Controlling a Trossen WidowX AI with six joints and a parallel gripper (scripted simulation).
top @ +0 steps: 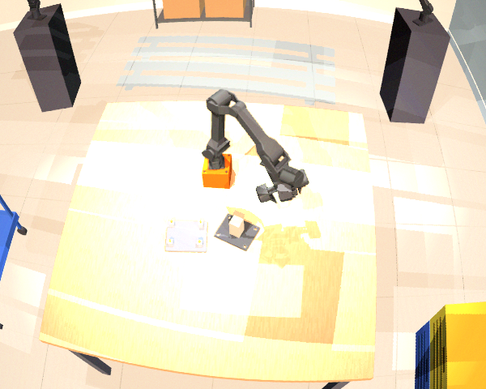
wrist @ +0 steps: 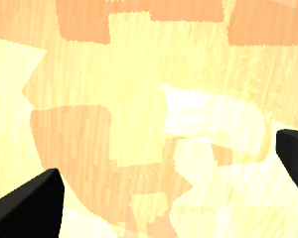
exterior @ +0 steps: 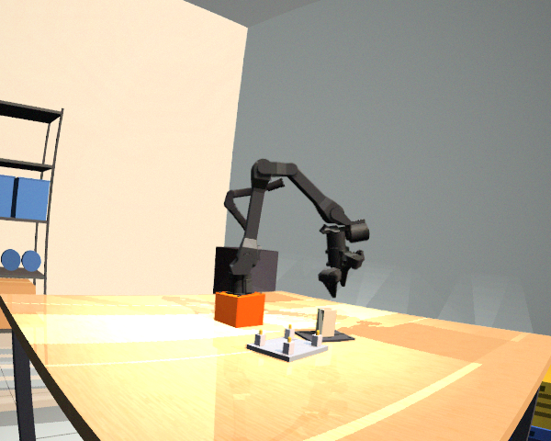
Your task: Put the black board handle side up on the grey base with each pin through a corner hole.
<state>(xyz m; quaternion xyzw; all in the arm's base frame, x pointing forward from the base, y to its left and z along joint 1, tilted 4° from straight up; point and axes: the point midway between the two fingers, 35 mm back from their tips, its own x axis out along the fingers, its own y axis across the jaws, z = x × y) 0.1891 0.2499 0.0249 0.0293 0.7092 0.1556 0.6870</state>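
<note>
My gripper tip is 7 cm short of the black board, 19 cm to the left of it and 8 cm above it. The rest, counted from my gripper tip: grey base (9 cm ahead, 38 cm to the right, 10 cm below).
</note>
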